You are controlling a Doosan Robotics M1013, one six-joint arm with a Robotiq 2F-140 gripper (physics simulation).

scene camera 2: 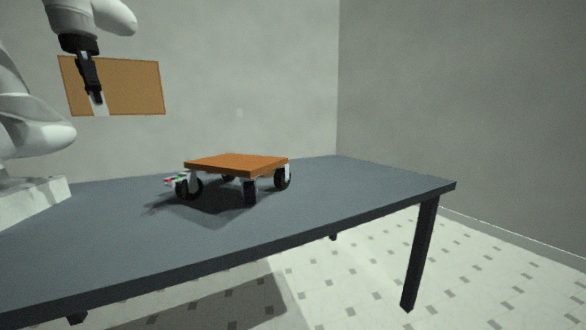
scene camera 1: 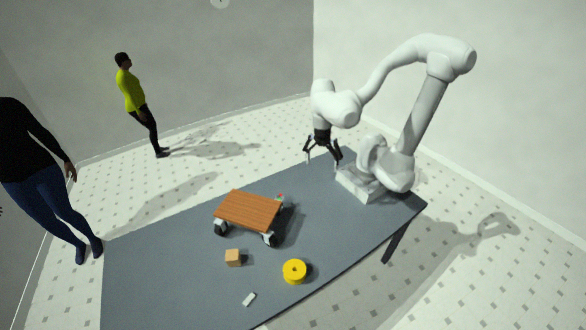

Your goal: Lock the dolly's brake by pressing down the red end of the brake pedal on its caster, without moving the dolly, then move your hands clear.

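Where they show: gripper, fingertip midpoint: (scene camera 2: 101, 116) (scene camera 1: 321, 167); arm's base, link origin: (scene camera 1: 366, 172).
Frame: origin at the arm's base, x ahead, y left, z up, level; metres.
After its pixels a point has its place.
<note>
The dolly (scene camera 1: 247, 209) @(x 0.759, y -0.035, z 0.037 m) (scene camera 2: 235, 164) @(x 0.752, y -0.123, z 0.037 m) has an orange-brown wooden deck and stands upright on its casters on the table. The brake pedal sticks out from the caster at the dolly's corner nearest the robot base. Its red end (scene camera 1: 280, 195) @(x 0.557, y -0.082, z -0.001 m) (scene camera 2: 169, 180) @(x 0.557, y -0.088, z -0.001 m) is the outer one, and a green part (scene camera 1: 278, 199) @(x 0.579, y -0.061, z -0.002 m) (scene camera 2: 178, 177) @(x 0.576, y -0.067, z 0.000 m) lies closer to the deck. The pedal's tilt is too small to tell. My gripper (scene camera 1: 322, 162) @(x 0.365, y 0.021, z 0.197 m) (scene camera 2: 99, 109) @(x 0.365, y 0.021, z 0.197 m) is open and empty, pointing down. It hangs well above the table, on the robot-base side of the pedal and apart from it.
On the grey table (scene camera 1: 150, 260) @(x 1.329, y -0.035, z -0.088 m) (scene camera 2: 320, 200) @(x 1.000, y -0.206, z -0.088 m) are a wooden cube (scene camera 1: 232, 257) @(x 0.908, y 0.155, z -0.028 m), a yellow spool (scene camera 1: 294, 271) @(x 0.684, y 0.337, z -0.031 m) and a small white block (scene camera 1: 249, 299) @(x 0.904, y 0.351, z -0.076 m). A person in black (scene camera 1: 30, 145) stands by the table's far left end; another in yellow (scene camera 1: 131, 92) stands behind the table.
</note>
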